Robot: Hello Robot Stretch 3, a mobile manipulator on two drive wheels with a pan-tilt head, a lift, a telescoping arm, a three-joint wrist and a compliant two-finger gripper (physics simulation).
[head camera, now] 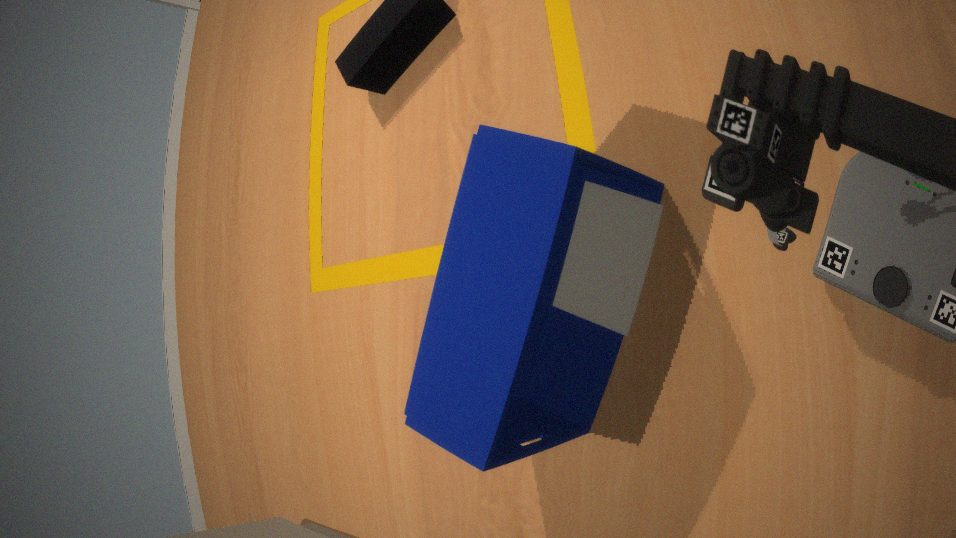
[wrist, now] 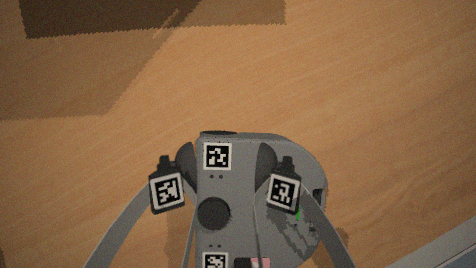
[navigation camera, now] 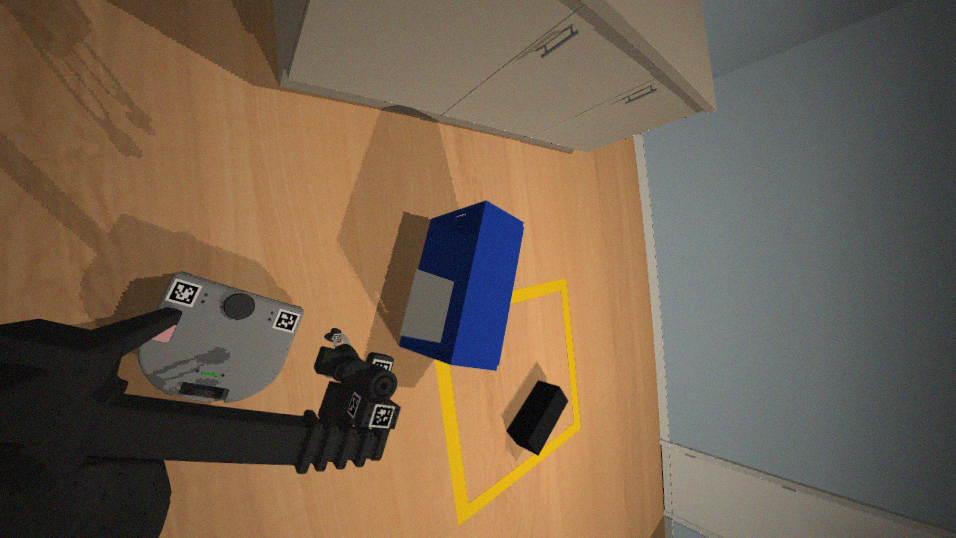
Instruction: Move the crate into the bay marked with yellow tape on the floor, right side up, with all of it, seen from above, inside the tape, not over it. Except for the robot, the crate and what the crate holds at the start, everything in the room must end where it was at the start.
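Frame: origin at the robot's base, x ahead, y left, z up, level; millimetres.
Seen in the pictures: robot's base, link origin: (head camera: 888,285) (navigation camera: 238,304).
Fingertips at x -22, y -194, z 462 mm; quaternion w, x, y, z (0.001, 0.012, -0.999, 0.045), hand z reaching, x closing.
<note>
Offsets run from my fingertips to a thing's top centre.
The blue crate {dx +334, dy -494, dz -62 mm} (head camera: 491,267) (navigation camera: 491,287) lies on its side, its open side facing the robot. A grey block {dx +229, dy -481, dz -441 mm} (head camera: 608,257) (navigation camera: 427,306) shows in its opening. The crate hides the near corner of the yellow tape (head camera: 316,167) (navigation camera: 451,428); how far it overlaps the tape on the floor is hidden. The crate is not seen in the wrist view. My gripper (head camera: 751,212) (navigation camera: 359,350) (wrist: 226,160) points down between my base and the crate, apart from the crate. Its fingers stand open and empty, with my base below them in the wrist view.
A black box {dx -160, dy -1356, dz -301 mm} (head camera: 394,46) (navigation camera: 538,416) lies inside the taped bay, near its far side. My base (head camera: 892,220) (navigation camera: 227,347) (wrist: 225,190) stands on the near side of the crate. A light cabinet (navigation camera: 427,60) with handles stands beyond one crate end. A blue-grey wall (head camera: 80,267) (navigation camera: 802,267) rises behind the bay.
</note>
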